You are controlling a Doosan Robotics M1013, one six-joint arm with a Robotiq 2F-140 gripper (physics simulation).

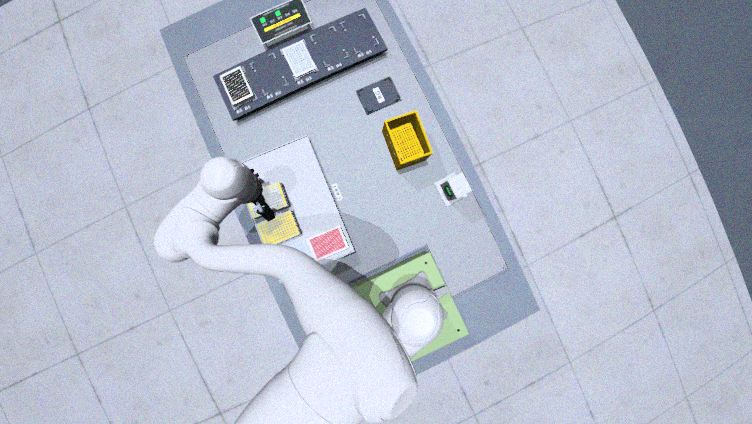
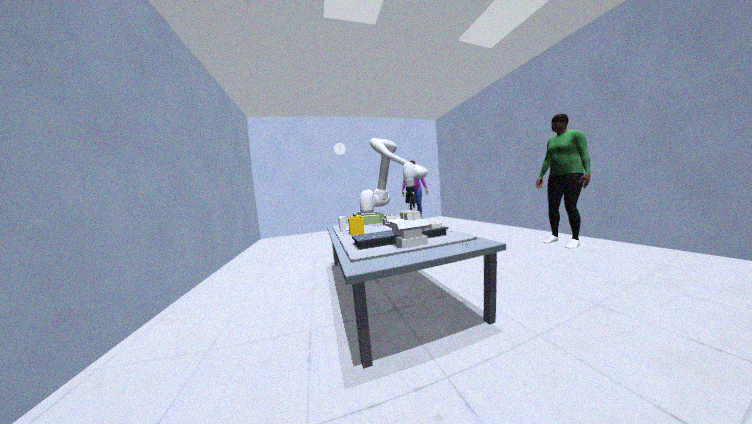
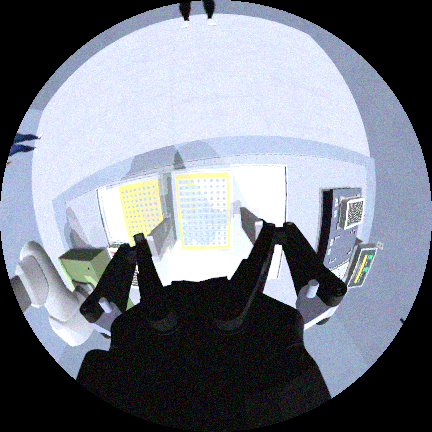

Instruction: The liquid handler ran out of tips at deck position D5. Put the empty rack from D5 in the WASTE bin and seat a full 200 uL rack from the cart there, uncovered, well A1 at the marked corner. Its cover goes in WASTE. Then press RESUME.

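Where they show: gripper, between the fingertips: (image 1: 266, 197) (image 2: 411, 210) (image 3: 205, 221); arm's base, origin of its link: (image 2: 367, 214).
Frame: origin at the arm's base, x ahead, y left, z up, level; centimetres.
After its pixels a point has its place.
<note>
My gripper (image 1: 261, 195) {x 55.7, y 26.5, z 4.0 cm} (image 2: 410, 204) {x 55.7, y 26.5, z 4.0 cm} (image 3: 205, 221) {x 55.7, y 26.5, z 4.0 cm} is open and empty. Its fingers stand above and on either side of a yellow-framed rack with a pale dotted top (image 1: 276, 194) {x 55.4, y 23.2, z 3.1 cm} (image 3: 204, 212) {x 55.8, y 27.6, z 3.0 cm}; contact cannot be told. This rack lies on the white cart board (image 1: 310, 163) {x 60.9, y 8.5, z -3.8 cm} (image 3: 260, 190) {x 66.8, y 28.5, z -3.9 cm}. A plain yellow rack (image 1: 279, 227) {x 45.0, y 27.4, z 3.2 cm} (image 3: 142, 205) {x 46.3, y 30.5, z 3.2 cm} lies beside it, and a red rack (image 1: 327, 243) {x 32.8, y 16.1, z -1.7 cm} lies near the board's corner. The yellow bin (image 1: 416, 160) {x 44.1, y -25.3, z -1.5 cm} (image 2: 356, 225) {x 59.9, y -26.9, z -2.2 cm} holds a yellow perforated rack (image 1: 406, 141) {x 51.6, y -25.2, z -0.7 cm}. The rightmost deck position (image 1: 363, 34) {x 96.4, y -31.5, z -4.3 cm} bears no rack.
The dark deck (image 1: 271, 79) {x 96.1, y 7.1, z -4.3 cm} holds a black-and-white rack (image 1: 236, 85) {x 98.9, y 19.3, z -1.6 cm} (image 3: 354, 212) {x 98.7, y 19.2, z -1.6 cm} and a pale rack (image 1: 299, 57) {x 98.5, y -5.8, z -3.3 cm}. A screen (image 1: 280, 21) {x 111.7, y -5.5, z 2.2 cm} (image 3: 363, 267) {x 112.8, y -5.2, z 2.6 cm} stands behind it. A dark labelled plate (image 1: 368, 102) {x 73.0, y -21.5, z -9.1 cm} and a white box with a green button (image 1: 448, 190) {x 29.3, y -30.1, z -0.4 cm} flank the bin.
</note>
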